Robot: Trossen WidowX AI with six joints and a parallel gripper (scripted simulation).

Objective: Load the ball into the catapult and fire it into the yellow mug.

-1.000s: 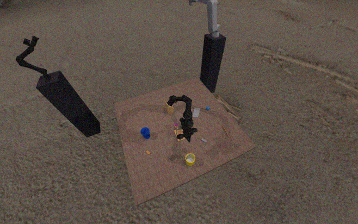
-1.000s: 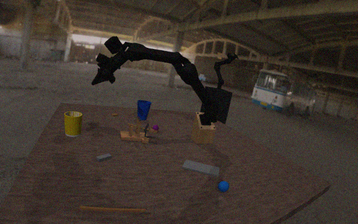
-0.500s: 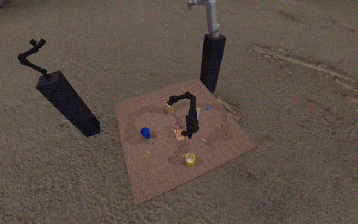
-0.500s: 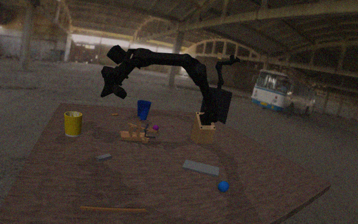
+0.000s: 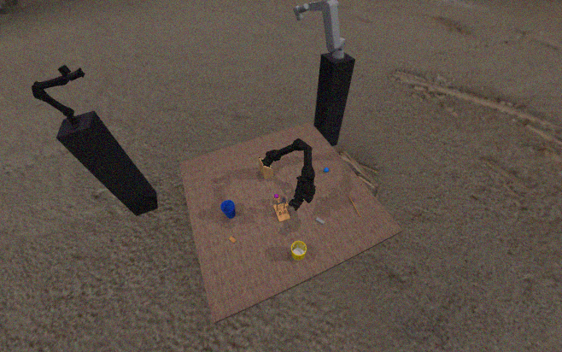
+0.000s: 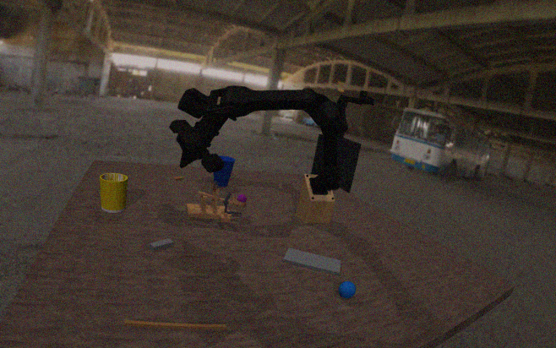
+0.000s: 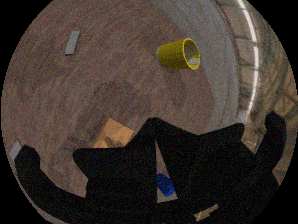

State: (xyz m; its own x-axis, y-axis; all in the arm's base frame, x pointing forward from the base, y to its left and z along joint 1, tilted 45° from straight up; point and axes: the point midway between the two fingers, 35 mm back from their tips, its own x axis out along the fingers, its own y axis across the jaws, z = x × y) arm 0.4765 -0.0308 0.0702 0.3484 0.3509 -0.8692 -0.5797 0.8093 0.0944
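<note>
Now: the small purple ball 22 cm behind my gripper tip, 4 cm to the right of it and 10 cm below it. Also, from my gripper tip: yellow mug (20 cm ahead, 8 cm to the right, 14 cm below); small grey block (6 cm ahead, 16 cm to the left, 16 cm below); catapult (15 cm behind, 3 cm to the right, 11 cm below).
</note>
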